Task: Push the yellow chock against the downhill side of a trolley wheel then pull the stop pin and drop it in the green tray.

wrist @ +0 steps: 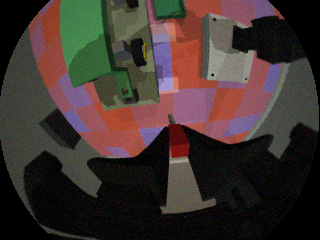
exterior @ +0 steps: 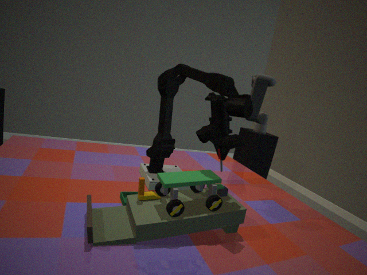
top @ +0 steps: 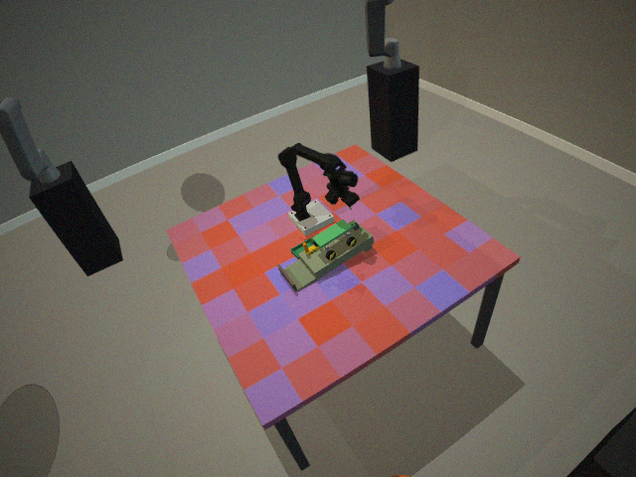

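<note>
Now: the green tray 250 mm to the right of my gripper tip, 190 mm below it and 20 mm behind it. Round my gripper tip: yellow chock (250 mm to the right, 100 mm below, 60 mm ahead); then dark end board (410 mm to the right, 150 mm below, 110 mm ahead); then red-headed stop pin (right at my gripper tip).
</note>
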